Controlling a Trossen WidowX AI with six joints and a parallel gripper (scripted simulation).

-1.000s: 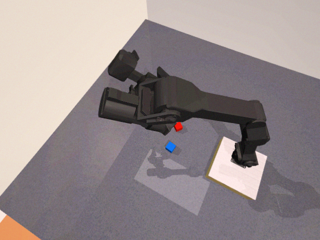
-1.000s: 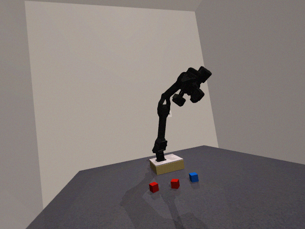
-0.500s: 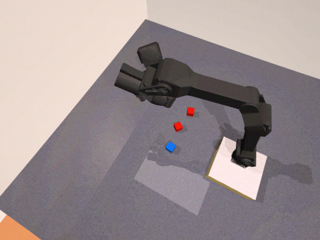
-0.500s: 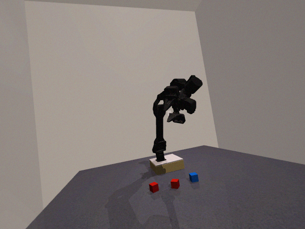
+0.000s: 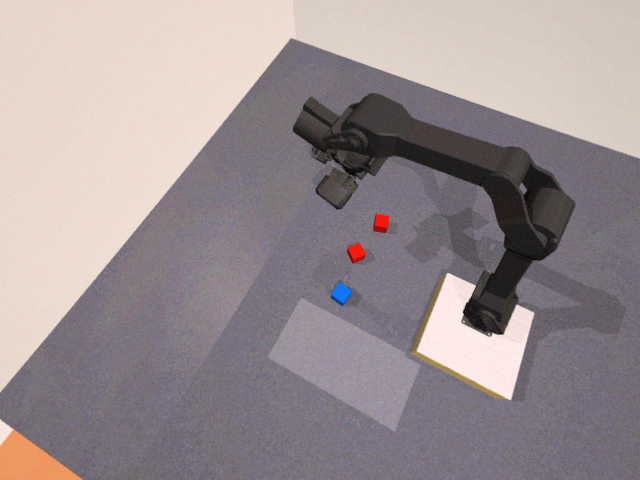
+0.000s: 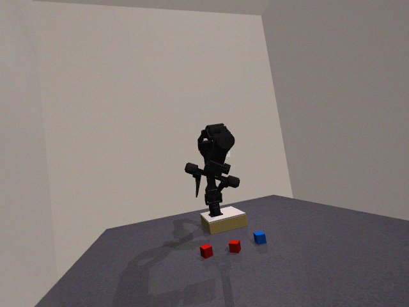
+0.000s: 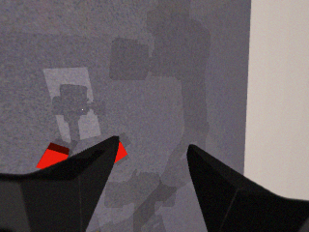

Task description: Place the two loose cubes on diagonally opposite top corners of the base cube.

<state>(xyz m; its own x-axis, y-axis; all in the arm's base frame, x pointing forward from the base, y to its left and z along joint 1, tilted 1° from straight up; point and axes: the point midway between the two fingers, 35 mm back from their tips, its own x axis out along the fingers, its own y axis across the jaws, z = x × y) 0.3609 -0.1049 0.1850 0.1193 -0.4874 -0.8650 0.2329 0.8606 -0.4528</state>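
My gripper tip is 210 mm to the right of the blue cube, 200 mm above it and 80 mm past it.
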